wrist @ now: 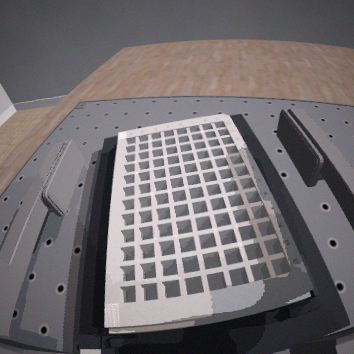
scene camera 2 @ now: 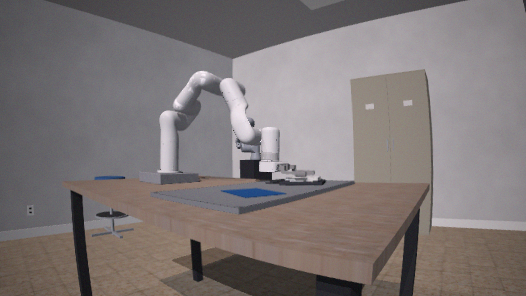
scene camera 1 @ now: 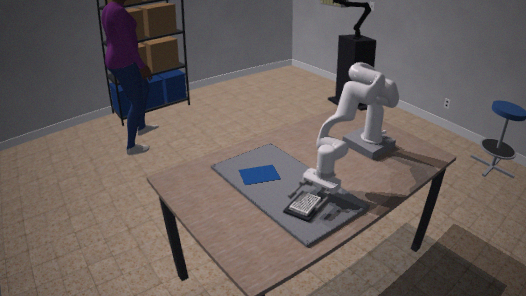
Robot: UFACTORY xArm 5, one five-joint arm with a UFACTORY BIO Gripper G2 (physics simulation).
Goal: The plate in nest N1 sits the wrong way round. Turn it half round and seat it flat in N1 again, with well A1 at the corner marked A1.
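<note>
The white plate [scene camera 1: 306,204] [scene camera 2: 302,178] [wrist: 165,310], with its grid of square wells, lies in the black nest [scene camera 1: 294,215] [scene camera 2: 315,183] [wrist: 262,160] and looks flat. Small marks run along its right side and far edge in the wrist view; the well A1 cannot be made out. A white label is cut off at the bottom left of that view and cannot be read. My gripper [scene camera 1: 309,197] [scene camera 2: 305,173] [wrist: 181,167] is open and empty, low over the plate, with one finger outside each long side and a gap on both sides.
The nest stands on a grey board [scene camera 1: 240,169] [scene camera 2: 200,200] [wrist: 310,215] with holes, on the wooden table [scene camera 1: 210,215] [scene camera 2: 325,225] [wrist: 200,65]. A flat blue rectangle [scene camera 1: 259,174] [scene camera 2: 253,192] lies on the board. A person [scene camera 1: 121,40] stands by the shelf rack [scene camera 1: 186,70] beyond the table.
</note>
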